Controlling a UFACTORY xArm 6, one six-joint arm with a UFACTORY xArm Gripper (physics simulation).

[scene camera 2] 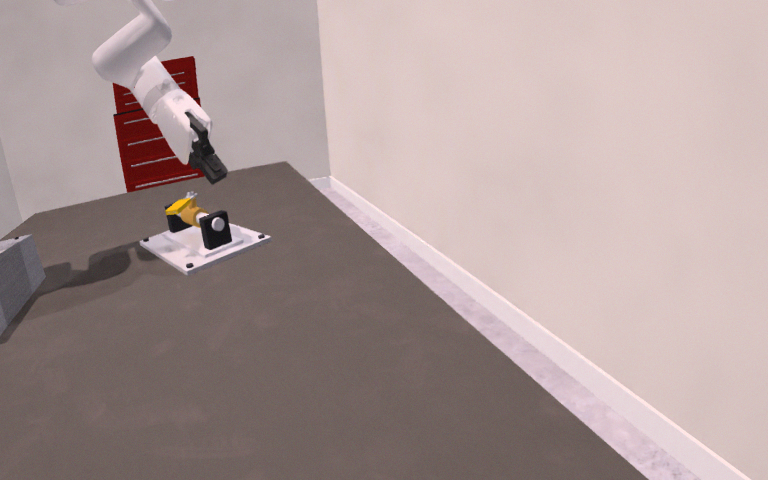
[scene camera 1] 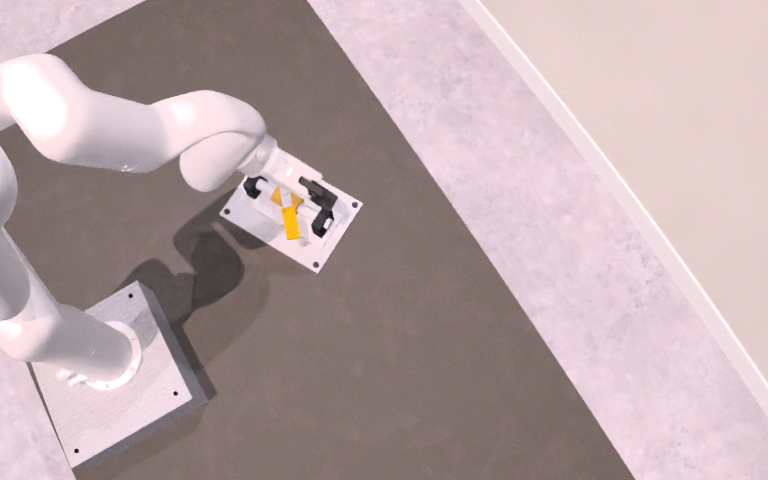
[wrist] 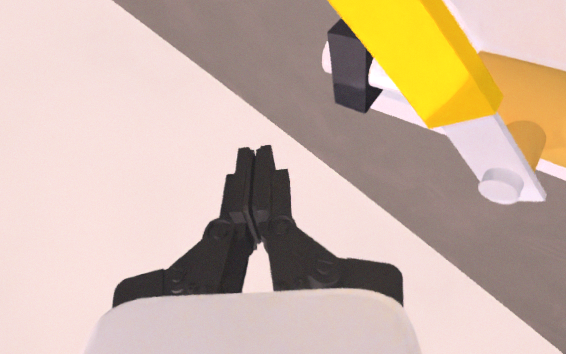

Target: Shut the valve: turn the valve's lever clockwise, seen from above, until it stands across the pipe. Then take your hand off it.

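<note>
The valve's yellow lever handle [scene camera 1: 290,223] [scene camera 2: 180,206] [wrist: 415,60] stands at a slant to the white pipe [scene camera 1: 306,211] [wrist: 384,76], more across it than along it, but not square. The orange valve body [scene camera 2: 192,214] [wrist: 537,90] sits on the pipe between black blocks [scene camera 1: 323,223] [scene camera 2: 216,229] [wrist: 350,72]. My gripper [scene camera 1: 329,202] [scene camera 2: 218,177] [wrist: 260,165] is shut and empty. It hangs above the valve, apart from the lever; in the wrist view the lever is to the right of the fingertips. The arm's end hides part of the valve in scene camera 1.
The valve's white base plate [scene camera 1: 323,255] [scene camera 2: 164,249] lies on the brown surface [scene camera 1: 396,339] [scene camera 2: 339,367]. The robot's grey base block [scene camera 1: 141,407] [scene camera 2: 16,271] stands nearby. A red cabinet [scene camera 2: 141,155] stands behind the arm. A pale wall [scene camera 2: 538,169] is along the right.
</note>
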